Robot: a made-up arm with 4 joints. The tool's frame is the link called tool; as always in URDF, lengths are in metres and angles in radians. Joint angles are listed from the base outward. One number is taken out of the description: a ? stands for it. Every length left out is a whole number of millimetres.
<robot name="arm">
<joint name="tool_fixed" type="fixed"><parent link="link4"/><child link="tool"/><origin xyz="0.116 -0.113 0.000" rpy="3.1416 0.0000 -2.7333"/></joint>
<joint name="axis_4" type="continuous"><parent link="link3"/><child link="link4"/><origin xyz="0.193 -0.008 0.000" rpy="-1.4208 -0.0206 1.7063"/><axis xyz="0 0 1"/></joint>
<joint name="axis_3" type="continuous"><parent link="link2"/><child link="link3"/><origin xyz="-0.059 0.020 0.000" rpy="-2.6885 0.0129 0.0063"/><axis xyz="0 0 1"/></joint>
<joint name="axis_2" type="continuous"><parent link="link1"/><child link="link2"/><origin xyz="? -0.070 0.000" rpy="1.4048 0.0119 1.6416"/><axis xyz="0 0 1"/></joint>
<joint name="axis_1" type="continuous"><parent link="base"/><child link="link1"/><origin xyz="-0.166 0.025 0.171" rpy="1.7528 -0.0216 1.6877"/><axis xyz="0 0 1"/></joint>
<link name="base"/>
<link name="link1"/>
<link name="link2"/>
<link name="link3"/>
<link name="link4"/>
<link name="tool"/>
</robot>
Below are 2 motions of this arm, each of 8 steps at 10 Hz.
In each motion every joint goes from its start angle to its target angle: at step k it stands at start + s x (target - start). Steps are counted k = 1, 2, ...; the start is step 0. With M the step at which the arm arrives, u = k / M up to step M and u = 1 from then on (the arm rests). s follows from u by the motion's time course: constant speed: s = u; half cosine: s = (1 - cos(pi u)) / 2; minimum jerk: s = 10 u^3 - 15 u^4 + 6 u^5.
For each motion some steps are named. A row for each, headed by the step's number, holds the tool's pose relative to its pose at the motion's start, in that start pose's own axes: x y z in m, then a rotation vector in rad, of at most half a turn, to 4 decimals.
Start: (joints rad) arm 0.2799 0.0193 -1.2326 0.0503
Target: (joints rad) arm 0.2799 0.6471 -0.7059 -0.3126
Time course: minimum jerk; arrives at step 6
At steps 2, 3, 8:
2: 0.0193 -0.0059 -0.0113 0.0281 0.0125 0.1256
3: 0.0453 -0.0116 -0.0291 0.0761 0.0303 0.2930
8: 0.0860 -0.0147 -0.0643 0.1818 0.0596 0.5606

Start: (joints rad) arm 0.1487 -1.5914 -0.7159 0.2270
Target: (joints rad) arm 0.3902 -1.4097 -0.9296 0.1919
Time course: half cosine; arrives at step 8
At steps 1, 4, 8:
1: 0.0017 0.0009 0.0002 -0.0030 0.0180 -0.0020
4: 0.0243 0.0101 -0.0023 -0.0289 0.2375 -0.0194
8: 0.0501 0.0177 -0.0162 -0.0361 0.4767 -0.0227

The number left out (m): -0.097
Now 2 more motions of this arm.
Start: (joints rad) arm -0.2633 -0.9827 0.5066 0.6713
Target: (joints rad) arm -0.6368 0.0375 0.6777 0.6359
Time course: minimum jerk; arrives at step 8
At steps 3, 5, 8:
3: 0.0464 0.0191 0.0233 -0.1426 0.1829 0.0652
5: 0.1197 0.0713 0.0483 -0.4167 0.4428 0.1591
8: 0.1590 0.1145 0.0541 -0.6080 0.5749 0.2050

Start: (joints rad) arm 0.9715 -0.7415 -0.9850 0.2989
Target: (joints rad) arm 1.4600 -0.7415 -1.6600 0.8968
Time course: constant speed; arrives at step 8
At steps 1, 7, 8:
1: 0.0056 0.0118 -0.0018 -0.0028 0.0931 -0.0556
7: 0.0526 0.1010 -0.0061 -0.1579 0.5981 -0.2710
8: 0.0611 0.1191 -0.0068 -0.2044 0.6668 -0.2857

